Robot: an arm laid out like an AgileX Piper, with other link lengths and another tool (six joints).
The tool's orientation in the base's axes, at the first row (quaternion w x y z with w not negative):
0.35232, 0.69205, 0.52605, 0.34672
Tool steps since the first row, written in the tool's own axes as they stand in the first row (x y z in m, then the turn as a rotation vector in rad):
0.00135, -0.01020, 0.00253, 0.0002, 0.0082, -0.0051
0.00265, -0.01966, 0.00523, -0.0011, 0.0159, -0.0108
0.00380, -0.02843, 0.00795, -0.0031, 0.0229, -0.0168
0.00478, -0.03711, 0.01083, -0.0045, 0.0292, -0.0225
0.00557, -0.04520, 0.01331, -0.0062, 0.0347, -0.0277
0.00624, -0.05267, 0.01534, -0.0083, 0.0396, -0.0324
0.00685, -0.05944, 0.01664, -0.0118, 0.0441, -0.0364
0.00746, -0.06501, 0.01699, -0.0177, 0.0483, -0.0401
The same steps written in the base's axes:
-0.00250, 0.00302, -0.00984, -0.0003, -0.0008, 0.0096
-0.00452, 0.00583, -0.01914, -0.0017, -0.0029, 0.0190
-0.00621, 0.00836, -0.02788, -0.0038, -0.0055, 0.0278
-0.00776, 0.01068, -0.03665, -0.0059, -0.0074, 0.0359
-0.00940, 0.01274, -0.04473, -0.0081, -0.0095, 0.0431
-0.01115, 0.01463, -0.05206, -0.0101, -0.0119, 0.0494
-0.01319, 0.01640, -0.05843, -0.0121, -0.0157, 0.0549
-0.01546, 0.01806, -0.06329, -0.0144, -0.0219, 0.0597

